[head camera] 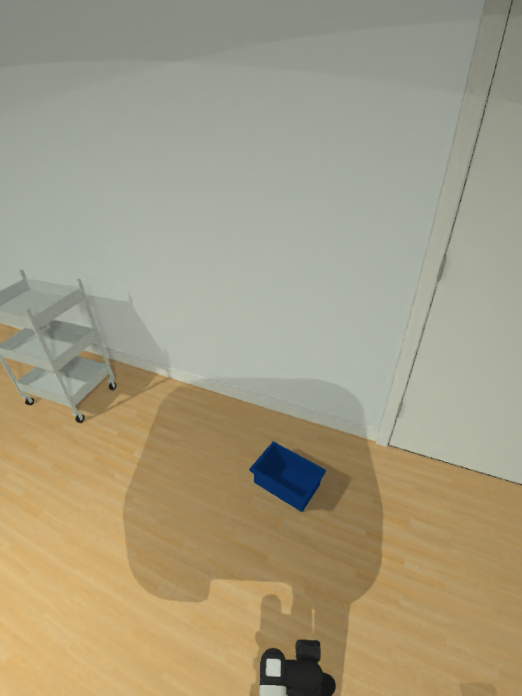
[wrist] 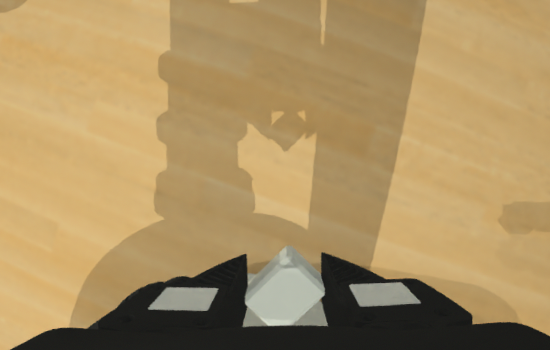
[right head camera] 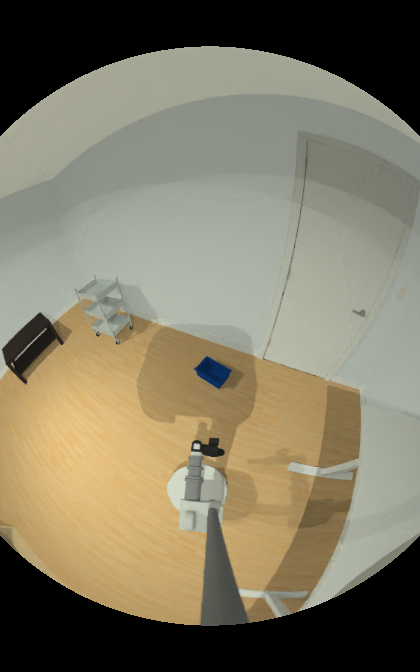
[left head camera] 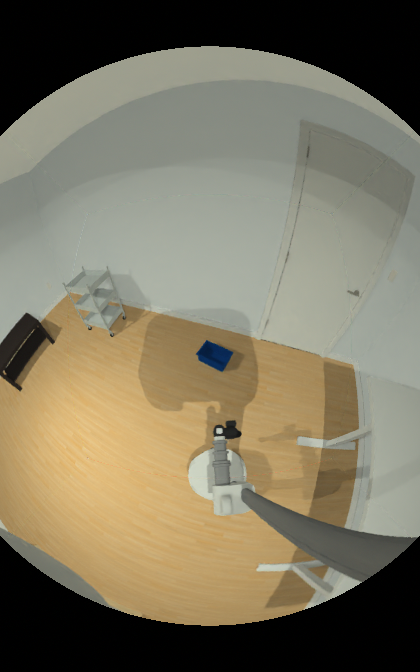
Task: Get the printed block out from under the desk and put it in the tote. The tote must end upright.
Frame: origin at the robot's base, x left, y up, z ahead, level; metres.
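Seen in the pictures: gripper, fingertip midpoint: (wrist: pixel 284 277).
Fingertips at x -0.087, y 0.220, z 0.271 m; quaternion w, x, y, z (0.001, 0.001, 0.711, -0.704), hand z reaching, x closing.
Observation:
Offsets run from my fingertips to a thing's top centre. "*": to the spot under its first point.
The printed block @[dx +0.000, dy +0.016, dz -0.004 m] (wrist: pixel 285 296), pale grey-white with an edge pointing up, sits between the two black fingers in the wrist view. My gripper (wrist: pixel 284 277) is shut on it, above the wooden floor. In the head views the gripper shows from above as a dark shape at the arm's end, and the block is hidden there. The blue tote @[dx +0.037, dy -0.128, dz +0.813 m] (head camera: pixel 286 475) (left head camera: pixel 215 356) (right head camera: pixel 213 372) stands upright on the floor ahead of the gripper, near the wall, with its open top up. No object shows inside it. The desk (left head camera: pixel 395 455) (right head camera: pixel 385 450) is at the right.
A grey three-shelf cart @[* dx +1.239, dy +0.191, dz +1.213 m] (head camera: pixel 61 359) (left head camera: pixel 89 300) (right head camera: pixel 101 309) stands by the wall, left of the tote. A dark bench (left head camera: pixel 17 340) (right head camera: pixel 25 337) is at the far left. A door (head camera: pixel 477 337) (left head camera: pixel 320 260) (right head camera: pixel 325 270) is right of the tote. The desk's white feet (left head camera: pixel 310 442) (right head camera: pixel 304 469) rest on the floor at right.

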